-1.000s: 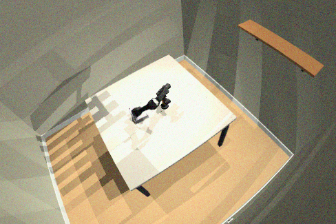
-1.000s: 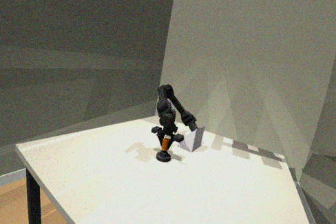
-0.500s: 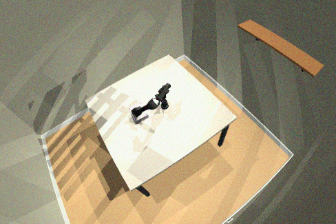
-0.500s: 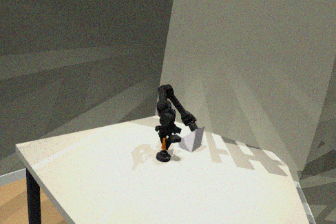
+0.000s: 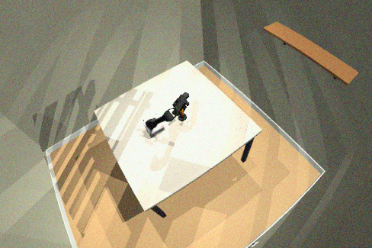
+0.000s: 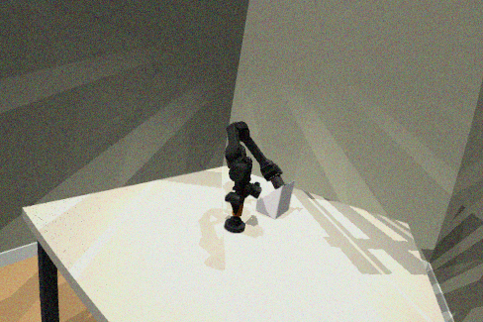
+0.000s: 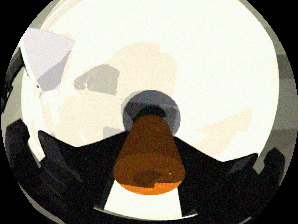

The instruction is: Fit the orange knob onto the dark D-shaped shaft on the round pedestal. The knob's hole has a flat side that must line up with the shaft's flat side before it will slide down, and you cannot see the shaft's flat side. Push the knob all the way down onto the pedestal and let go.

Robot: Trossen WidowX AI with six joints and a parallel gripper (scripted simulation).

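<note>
Now: gripper tip 20 mm below the orange knob. From my gripper tip the other things lie so: dark round pedestal: 40 mm below.
</note>
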